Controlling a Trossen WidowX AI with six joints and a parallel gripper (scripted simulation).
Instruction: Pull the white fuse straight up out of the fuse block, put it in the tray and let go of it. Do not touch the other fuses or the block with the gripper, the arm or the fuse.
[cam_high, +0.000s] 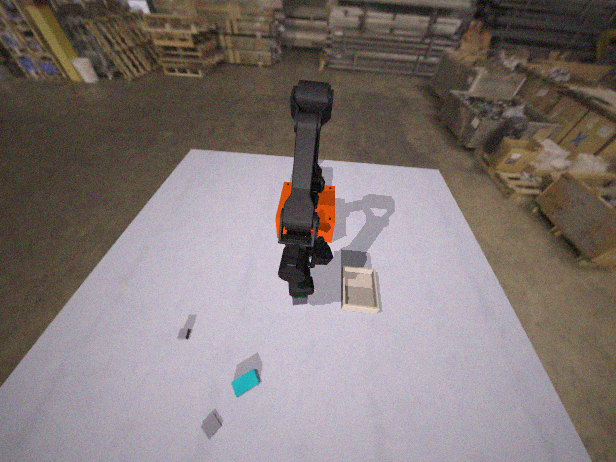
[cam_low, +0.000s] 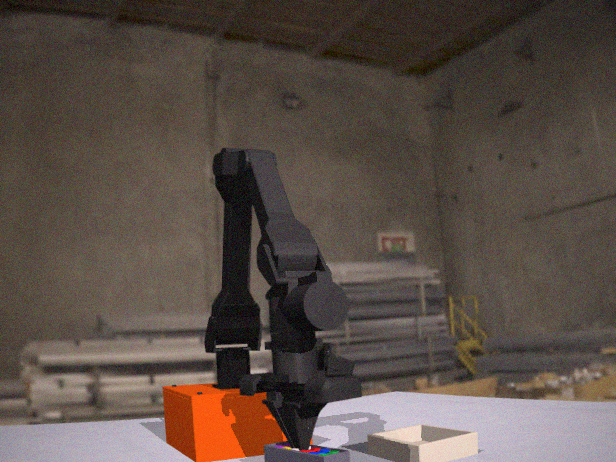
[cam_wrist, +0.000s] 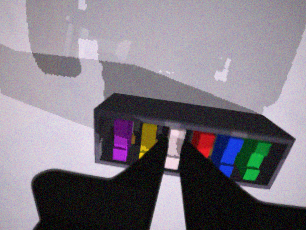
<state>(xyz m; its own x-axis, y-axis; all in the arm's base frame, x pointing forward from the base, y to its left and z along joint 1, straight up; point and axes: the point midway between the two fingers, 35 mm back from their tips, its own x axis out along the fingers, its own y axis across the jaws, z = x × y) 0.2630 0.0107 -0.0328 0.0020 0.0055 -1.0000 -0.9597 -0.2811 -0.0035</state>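
My gripper tip is now 10 mm above the white fuse. Also, from my gripper tip: blue fuse (40 mm ahead, 10 mm to the left, 10 mm below); then red fuse (20 mm ahead, 10 mm below); then yellow fuse (20 mm behind, 10 mm to the right, 10 mm below).
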